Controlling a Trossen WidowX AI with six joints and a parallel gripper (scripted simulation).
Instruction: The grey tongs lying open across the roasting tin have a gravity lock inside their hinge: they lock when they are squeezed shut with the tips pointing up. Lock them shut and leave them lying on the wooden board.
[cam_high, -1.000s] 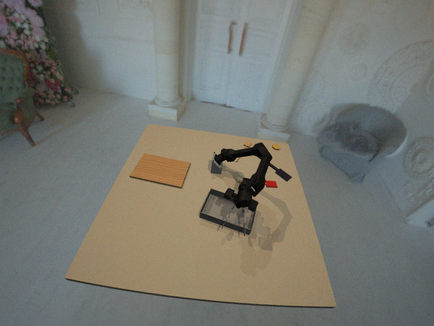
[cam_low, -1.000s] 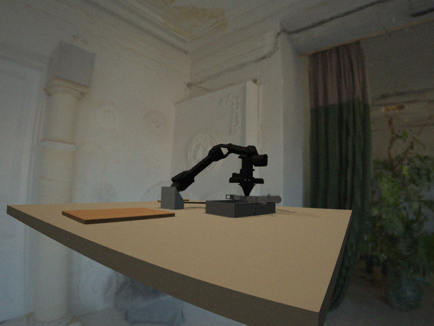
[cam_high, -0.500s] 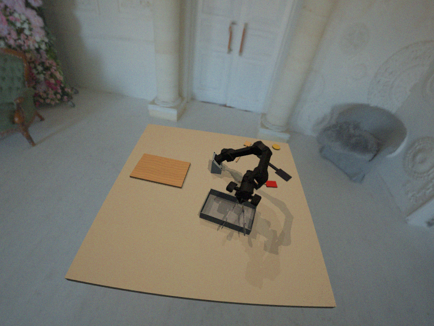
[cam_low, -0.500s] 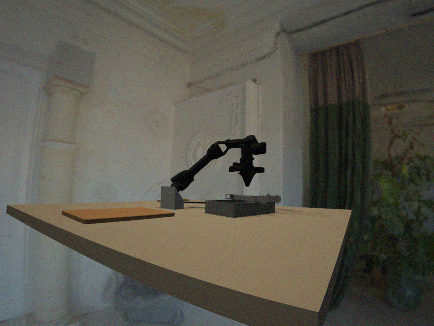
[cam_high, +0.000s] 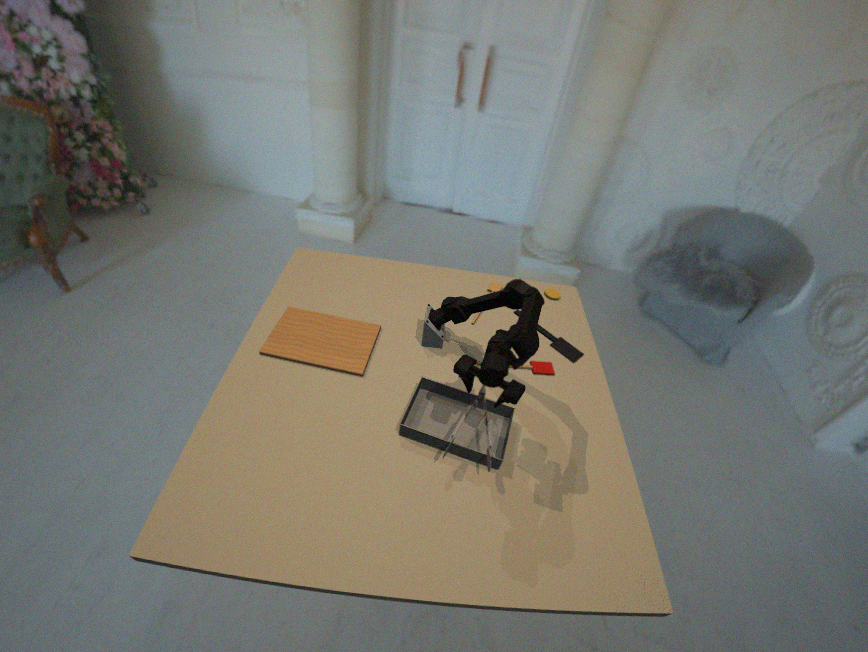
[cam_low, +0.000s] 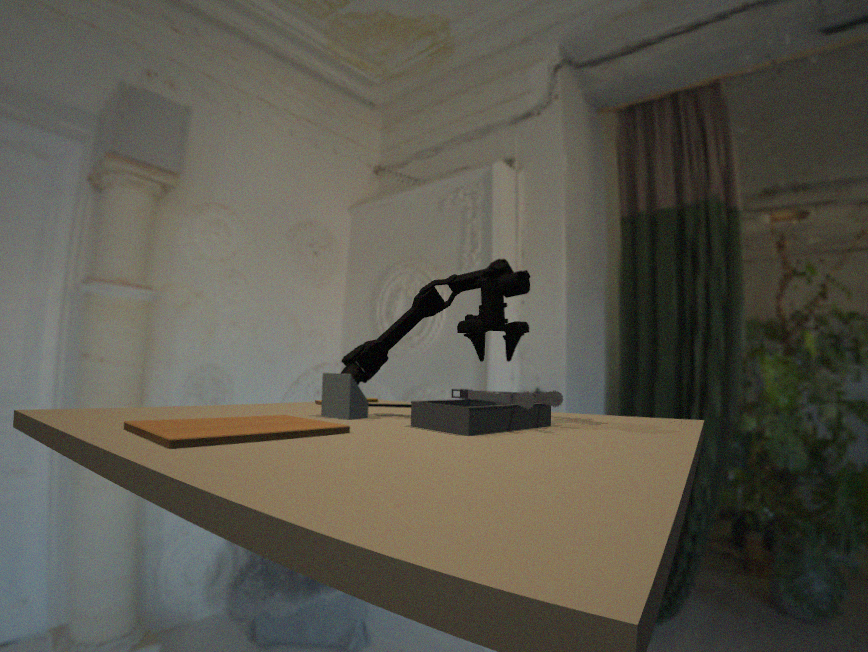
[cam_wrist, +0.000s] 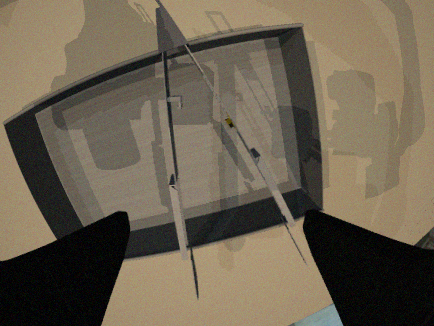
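Right now the roasting tin is 13 cm below my gripper tip and 5 cm to the right of it. From my gripper tip the other things lie so: black spatula (49 cm behind, 27 cm to the left, 16 cm below); red spatula (30 cm behind, 16 cm to the left, 15 cm below); wooden board (55 cm to the right, 23 cm behind, 15 cm below).
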